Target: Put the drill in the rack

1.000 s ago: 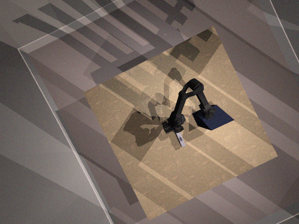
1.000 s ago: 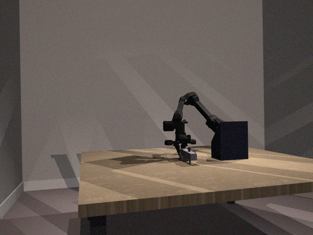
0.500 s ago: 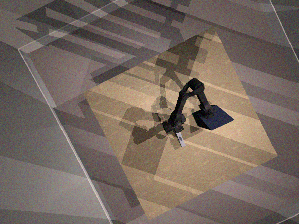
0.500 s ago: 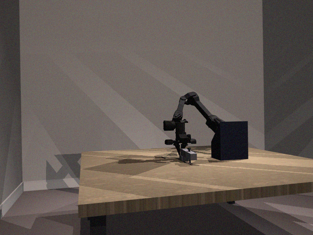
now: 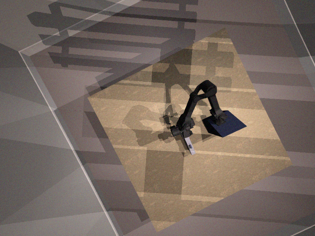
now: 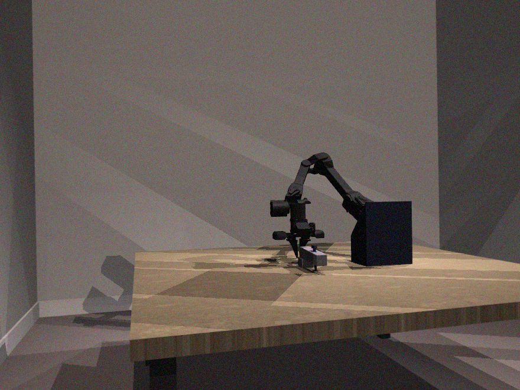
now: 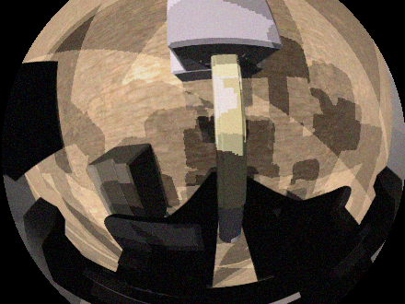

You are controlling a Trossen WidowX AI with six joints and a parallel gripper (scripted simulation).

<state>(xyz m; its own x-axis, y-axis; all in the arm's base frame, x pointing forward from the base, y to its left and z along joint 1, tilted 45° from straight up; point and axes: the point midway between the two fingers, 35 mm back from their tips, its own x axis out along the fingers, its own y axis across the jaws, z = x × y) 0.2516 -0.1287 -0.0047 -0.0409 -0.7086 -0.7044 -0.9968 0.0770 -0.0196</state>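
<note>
Now: gripper tip 4 cm to the right of the drill and 3 cm below it. The rest, counted from my gripper tip: thin dark stub: 18 cm to the left, 3 cm above, 1 cm ahead; small grey rack: 8 cm behind, 1 cm to the right; light grey block: 16 cm to the left, 2 cm above, 1 cm ahead.
</note>
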